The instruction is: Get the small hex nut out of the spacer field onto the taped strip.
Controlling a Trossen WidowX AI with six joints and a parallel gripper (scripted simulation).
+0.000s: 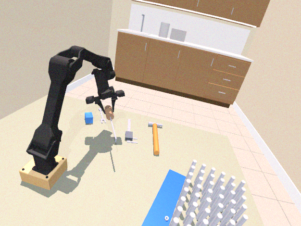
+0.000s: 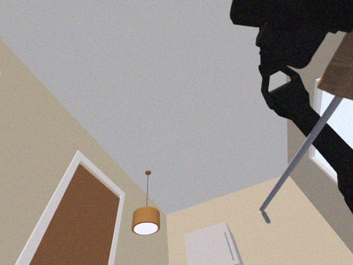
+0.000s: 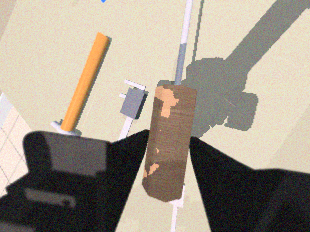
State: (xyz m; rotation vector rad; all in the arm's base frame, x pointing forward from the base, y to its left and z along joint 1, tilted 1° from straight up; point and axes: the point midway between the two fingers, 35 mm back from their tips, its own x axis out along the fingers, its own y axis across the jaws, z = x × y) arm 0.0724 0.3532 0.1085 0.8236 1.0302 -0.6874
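My gripper tip is now 6 cm short of the wooden-handled hook tool and 9 cm to the left of it. Round my gripper tip: hex nut (38 cm ahead, 35 cm to the right, 13 cm below); blue taped strip (37 cm ahead, 30 cm to the right, 13 cm below); small wrench (12 cm behind, 16 cm to the left, 13 cm below).
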